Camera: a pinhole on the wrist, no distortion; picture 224 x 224 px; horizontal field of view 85.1 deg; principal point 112.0 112.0 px. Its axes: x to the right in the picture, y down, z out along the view. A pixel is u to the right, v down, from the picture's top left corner.
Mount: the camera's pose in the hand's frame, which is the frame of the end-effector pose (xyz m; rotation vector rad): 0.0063 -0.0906 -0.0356 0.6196 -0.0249 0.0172
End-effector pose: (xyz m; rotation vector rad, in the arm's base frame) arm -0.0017 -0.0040 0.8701 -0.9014 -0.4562 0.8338
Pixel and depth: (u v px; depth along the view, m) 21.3 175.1 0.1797
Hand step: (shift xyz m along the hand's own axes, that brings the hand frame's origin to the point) -0.1327 -0.1205 0.1608
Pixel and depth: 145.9 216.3 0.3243
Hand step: 0.0839 -0.0525 0.3918
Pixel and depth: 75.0 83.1 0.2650
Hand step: -0.0774 -0.2963 0.1413
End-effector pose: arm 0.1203 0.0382 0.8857 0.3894 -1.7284 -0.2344
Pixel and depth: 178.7 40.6 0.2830
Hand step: 0.1597 -0.3884 0.1030
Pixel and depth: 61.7 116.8 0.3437
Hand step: -0.1419 -0.2804 0.2479
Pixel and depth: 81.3 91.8 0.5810
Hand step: -0.1481 -0.5076 0.3772
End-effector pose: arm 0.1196 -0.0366 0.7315 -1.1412 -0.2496 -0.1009
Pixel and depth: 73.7 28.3 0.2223
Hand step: -0.0639 -0.3445 0.0548
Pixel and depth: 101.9 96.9 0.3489
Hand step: -0.0279 -0.3286 0.2225
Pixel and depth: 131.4 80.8 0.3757
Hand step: 0.0614 -0.3865 0.2161
